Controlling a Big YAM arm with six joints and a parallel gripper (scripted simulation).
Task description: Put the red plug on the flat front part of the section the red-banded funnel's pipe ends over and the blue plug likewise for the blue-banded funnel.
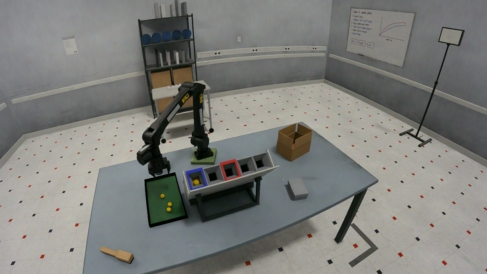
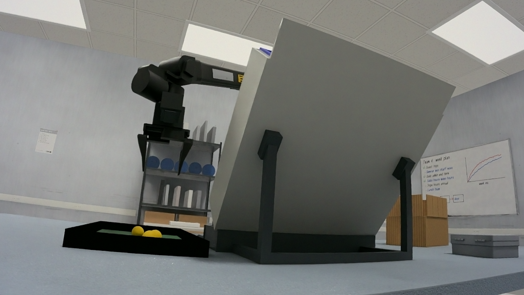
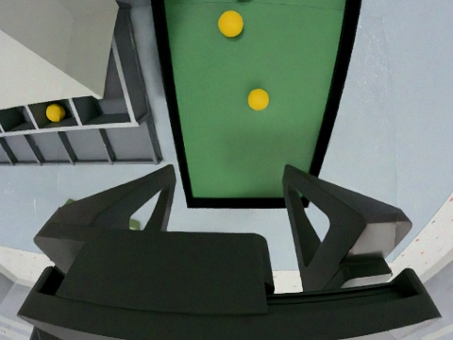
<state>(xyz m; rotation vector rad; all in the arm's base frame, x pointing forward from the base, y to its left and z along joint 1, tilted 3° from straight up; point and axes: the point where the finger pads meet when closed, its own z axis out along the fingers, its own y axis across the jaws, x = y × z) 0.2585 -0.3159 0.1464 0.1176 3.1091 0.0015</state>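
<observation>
Now: the green tray 150 mm below my hand, 30 mm to the right of it and 20 mm ahead of it. The rest, counted from my hand: blue band: 300 mm ahead, 160 mm above, 140 mm to the left; then cover: 290 mm to the left, 160 mm ahead, 50 mm above; then red band: 310 mm ahead, 290 mm to the left, 160 mm above.
</observation>
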